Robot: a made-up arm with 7 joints. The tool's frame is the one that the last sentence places.
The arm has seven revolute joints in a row. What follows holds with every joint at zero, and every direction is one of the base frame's. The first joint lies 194.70 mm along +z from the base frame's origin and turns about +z. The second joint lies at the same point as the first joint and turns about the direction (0, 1, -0.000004). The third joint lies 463.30 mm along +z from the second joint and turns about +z. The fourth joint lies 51.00 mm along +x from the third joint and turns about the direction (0, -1, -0.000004). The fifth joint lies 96.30 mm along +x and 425.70 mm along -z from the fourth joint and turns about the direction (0, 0.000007, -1). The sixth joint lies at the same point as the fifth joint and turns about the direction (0, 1, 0.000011). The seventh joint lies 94.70 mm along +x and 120.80 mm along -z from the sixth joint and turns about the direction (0, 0.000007, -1). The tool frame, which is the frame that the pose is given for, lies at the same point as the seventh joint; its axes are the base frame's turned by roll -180.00, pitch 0.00 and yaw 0.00 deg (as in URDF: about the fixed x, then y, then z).
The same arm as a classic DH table. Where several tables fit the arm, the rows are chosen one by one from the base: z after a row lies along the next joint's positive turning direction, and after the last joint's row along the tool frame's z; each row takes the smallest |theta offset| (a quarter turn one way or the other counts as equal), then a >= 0, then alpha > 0; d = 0 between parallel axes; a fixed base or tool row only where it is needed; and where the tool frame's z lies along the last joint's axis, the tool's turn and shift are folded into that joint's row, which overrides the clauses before.
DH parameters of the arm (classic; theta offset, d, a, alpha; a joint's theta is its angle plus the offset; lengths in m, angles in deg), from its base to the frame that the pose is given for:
joint 1: 0 0.1947 0 -90
joint 2: 0 0 0 90
joint 3: 0 0.4633 0.051 90
joint 4: 0 0 0.0963 90
joint 5: 0 0.4257 0 90
joint 6: 0 0 0.0947 -90
joint 7: 0 0.1208 0 0

